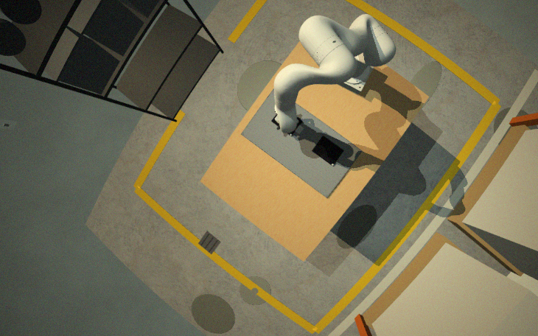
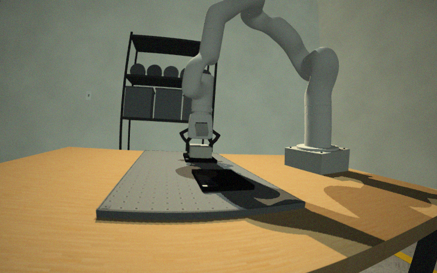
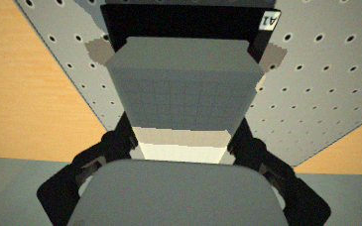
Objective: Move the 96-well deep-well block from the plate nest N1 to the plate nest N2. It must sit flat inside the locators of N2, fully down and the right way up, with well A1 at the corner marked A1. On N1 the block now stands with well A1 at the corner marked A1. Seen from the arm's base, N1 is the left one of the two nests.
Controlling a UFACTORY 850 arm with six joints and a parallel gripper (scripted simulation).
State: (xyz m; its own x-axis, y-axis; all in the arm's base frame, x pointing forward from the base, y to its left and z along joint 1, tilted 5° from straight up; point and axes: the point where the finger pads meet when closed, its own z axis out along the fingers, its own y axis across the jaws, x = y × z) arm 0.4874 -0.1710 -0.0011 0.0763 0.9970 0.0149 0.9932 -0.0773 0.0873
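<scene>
Now: the 96-well deep-well block right at my hand. The rest, counted from my hand: black nest N1: 10 mm ahead, 320 mm to the left, 30 mm below; black nest N2: 30 mm below.
</scene>
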